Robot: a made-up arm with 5 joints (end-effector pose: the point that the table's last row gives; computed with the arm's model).
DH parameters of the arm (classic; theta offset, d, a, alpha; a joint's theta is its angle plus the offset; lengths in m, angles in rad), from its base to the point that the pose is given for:
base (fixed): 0 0.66 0.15 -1.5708
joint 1: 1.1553 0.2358 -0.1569 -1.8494
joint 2: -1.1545 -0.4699 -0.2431 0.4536
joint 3: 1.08 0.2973 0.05 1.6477
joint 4: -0.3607 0 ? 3.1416
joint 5: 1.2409 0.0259 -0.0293 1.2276
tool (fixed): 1.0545 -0.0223 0 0
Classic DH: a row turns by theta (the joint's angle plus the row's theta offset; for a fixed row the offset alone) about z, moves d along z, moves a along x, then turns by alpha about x.
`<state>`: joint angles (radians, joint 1 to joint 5).
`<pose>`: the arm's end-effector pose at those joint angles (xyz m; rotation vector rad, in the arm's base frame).
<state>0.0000 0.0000 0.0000 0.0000 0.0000</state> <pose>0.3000 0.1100 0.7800 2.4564 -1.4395 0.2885</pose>
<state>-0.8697 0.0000 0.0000 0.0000 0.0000</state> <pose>0.1551 0.1100 0.8520 -2.1756 1.5239 -1.3391</pose>
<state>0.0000 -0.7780 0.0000 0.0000 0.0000</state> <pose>0.3047 0.2302 0.6840 -2.6831 1.0377 0.4154</pose>
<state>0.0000 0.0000 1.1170 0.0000 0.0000</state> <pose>0.3207 -0.1632 0.9818 1.5228 -0.8915 0.9060</pose>
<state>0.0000 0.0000 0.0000 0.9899 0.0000</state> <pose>0.0382 0.1100 0.8349 2.0510 -0.9595 -0.8146</pose>
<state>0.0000 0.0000 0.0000 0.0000 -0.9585</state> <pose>0.3291 0.1100 0.7960 2.0694 -0.9767 -0.7845</pose>
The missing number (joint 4, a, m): 0.3102
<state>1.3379 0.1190 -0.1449 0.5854 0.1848</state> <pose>0.2698 0.1527 0.7142 1.5201 -0.6041 -1.4369</pose>
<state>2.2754 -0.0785 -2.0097 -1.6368 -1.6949</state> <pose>0.1943 0.0709 0.1813 -0.5440 -2.1233 -2.2108</pose>
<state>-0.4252 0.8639 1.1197 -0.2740 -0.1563</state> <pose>-0.0481 0.0679 1.2435 0.4024 -1.0839 1.2714</pose>
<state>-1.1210 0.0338 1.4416 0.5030 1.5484</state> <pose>-0.2222 -0.2409 0.8534 0.2147 -0.5574 2.5119</pose>
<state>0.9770 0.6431 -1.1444 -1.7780 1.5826</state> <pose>0.7923 0.1621 0.7721 -0.0022 1.1156 -2.4560</pose>
